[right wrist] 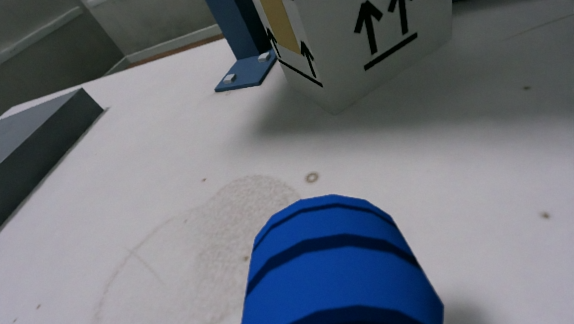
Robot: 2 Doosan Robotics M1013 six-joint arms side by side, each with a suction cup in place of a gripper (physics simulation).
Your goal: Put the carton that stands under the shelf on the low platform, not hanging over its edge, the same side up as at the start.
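Places are measured from the left arm's base along level axes (x left, y back, z up), in millimetres.
Pixels of known places: right hand, tool point: (327, 261).
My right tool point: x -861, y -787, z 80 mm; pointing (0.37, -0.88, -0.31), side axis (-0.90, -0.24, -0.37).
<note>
Behind a point stands the place of what it marks.
The white carton (345, 62) {x -836, y -969, z 39 mm} stands upright on the white surface at the top of the right wrist view, its black arrows pointing up. Its top is cut off by the frame edge. It is close beside a blue shelf post (235, 27) {x -678, y -1107, z 48 mm}. My right suction cup (340, 217), blue and ribbed, is in the lower middle, apart from the carton and holding nothing. The low platform (55, 140) {x -399, y -968, z 21 mm}, a dark grey block, shows partly at the left edge. My left suction cup does not show.
The shelf post's blue foot plate (245, 72) {x -686, y -1066, z 5 mm} with two pale bolts lies left of the carton. A grey wall (160, 20) rises behind, beyond the far edge of the white surface. The surface has stains and a small ring mark.
</note>
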